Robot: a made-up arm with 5 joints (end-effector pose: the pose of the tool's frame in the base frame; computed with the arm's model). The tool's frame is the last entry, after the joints.
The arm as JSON. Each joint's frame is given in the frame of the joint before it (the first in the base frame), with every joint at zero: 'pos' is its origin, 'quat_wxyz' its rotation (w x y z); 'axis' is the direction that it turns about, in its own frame. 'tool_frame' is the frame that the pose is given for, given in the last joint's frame.
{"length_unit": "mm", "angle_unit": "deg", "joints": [
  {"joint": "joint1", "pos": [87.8, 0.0, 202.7], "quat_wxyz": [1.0, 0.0, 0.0, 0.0], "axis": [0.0, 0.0, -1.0]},
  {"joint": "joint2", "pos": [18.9, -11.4, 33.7], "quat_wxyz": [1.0, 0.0, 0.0, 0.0], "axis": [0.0, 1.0, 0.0]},
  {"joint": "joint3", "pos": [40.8, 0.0, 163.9], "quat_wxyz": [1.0, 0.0, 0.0, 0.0], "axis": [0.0, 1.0, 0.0]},
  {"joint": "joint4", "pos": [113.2, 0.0, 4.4], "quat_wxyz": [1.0, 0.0, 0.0, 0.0], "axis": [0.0, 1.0, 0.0]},
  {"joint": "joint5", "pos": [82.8, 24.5, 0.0], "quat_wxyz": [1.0, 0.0, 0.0, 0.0], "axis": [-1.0, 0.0, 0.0]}
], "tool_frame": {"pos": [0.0, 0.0, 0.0], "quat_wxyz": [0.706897, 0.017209, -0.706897, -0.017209]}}
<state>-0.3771 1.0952 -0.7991 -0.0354 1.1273</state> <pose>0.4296 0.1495 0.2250 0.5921 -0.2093 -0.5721 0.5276</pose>
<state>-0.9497 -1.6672 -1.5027 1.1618 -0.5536</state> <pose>-0.0953 -0.2333 0.3286 0.2136 -0.6837 0.6967 0.0375</pose>
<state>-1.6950 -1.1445 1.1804 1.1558 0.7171</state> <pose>0.0710 0.0286 0.2647 0.3725 0.0925 -0.1641 0.9087</pose>
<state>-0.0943 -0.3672 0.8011 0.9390 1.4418</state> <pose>0.2050 0.0242 0.2792 0.7324 -0.0597 -0.0787 0.6737</pose>
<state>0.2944 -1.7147 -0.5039 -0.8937 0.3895</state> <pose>-0.1991 0.1007 0.3433 0.6965 0.2240 0.6815 0.0162</pose>
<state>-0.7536 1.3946 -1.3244 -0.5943 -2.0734</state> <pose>0.3504 0.2643 0.2628 0.3873 0.8585 -0.1148 -0.3159</pose>
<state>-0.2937 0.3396 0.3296 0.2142 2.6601</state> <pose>0.3291 0.0867 0.2466 0.1111 -0.3088 -0.1349 0.9349</pose>
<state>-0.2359 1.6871 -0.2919 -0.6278 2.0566</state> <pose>0.3382 0.0737 0.0087 0.3994 -0.3028 -0.2473 0.8292</pose>
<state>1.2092 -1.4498 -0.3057 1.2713 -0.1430</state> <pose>0.0680 0.0895 0.4457 0.3952 -0.4170 -0.7476 -0.3332</pose>
